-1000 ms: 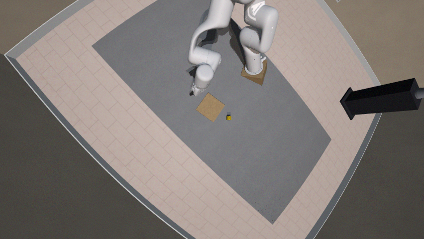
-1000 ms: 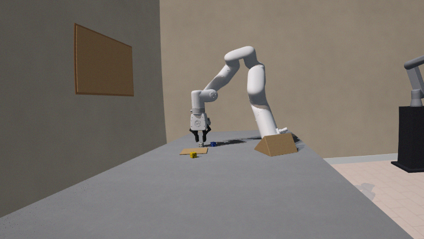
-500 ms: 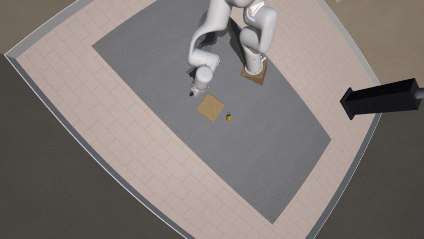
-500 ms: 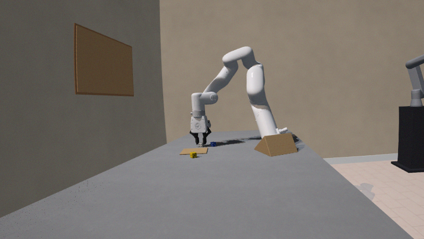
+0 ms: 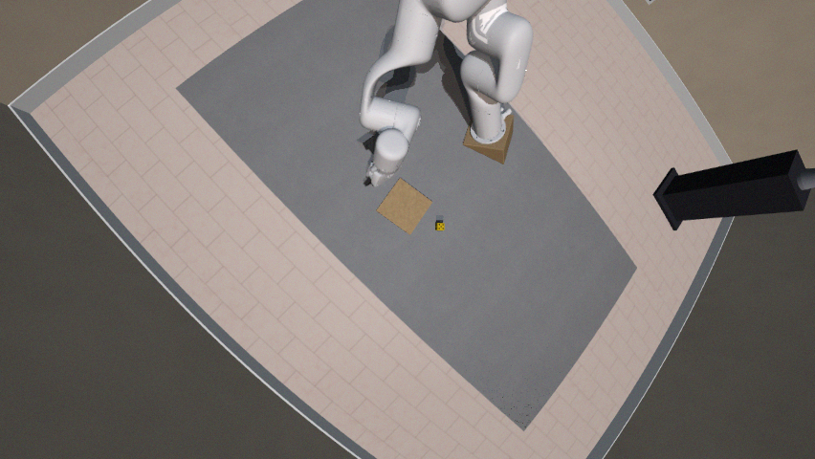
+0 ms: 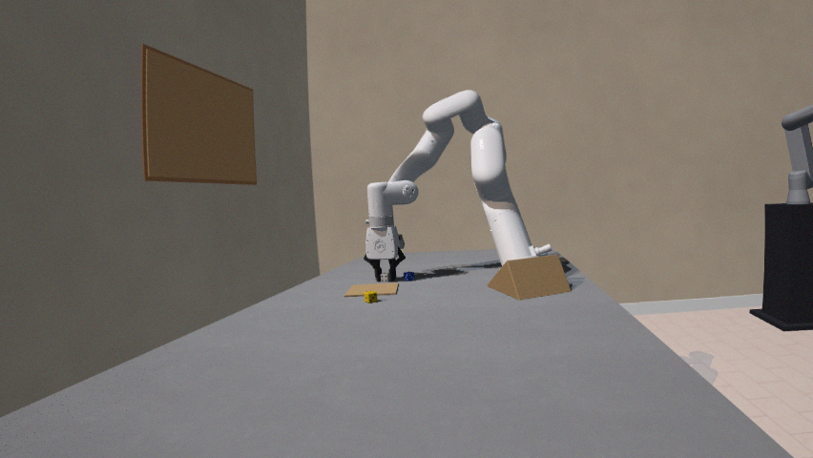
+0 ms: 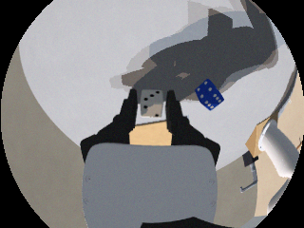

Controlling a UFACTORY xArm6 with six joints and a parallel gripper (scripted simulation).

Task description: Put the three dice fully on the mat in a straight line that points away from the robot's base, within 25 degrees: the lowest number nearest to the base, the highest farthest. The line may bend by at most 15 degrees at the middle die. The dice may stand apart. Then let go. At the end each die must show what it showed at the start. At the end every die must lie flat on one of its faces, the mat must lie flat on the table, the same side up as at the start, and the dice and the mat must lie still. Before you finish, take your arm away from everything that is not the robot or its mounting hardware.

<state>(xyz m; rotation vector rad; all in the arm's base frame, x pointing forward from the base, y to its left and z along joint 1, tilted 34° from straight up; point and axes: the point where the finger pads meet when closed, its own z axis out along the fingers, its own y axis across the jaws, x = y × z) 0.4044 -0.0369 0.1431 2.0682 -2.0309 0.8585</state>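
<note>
The white die is 1 cm below my hand. From my hand the other things lie so: yellow die 5 cm behind, 25 cm to the left, 1 cm below; blue die 7 cm behind, 2 cm to the right, 1 cm below; tan mat 12 cm to the left, 2 cm below.
</note>
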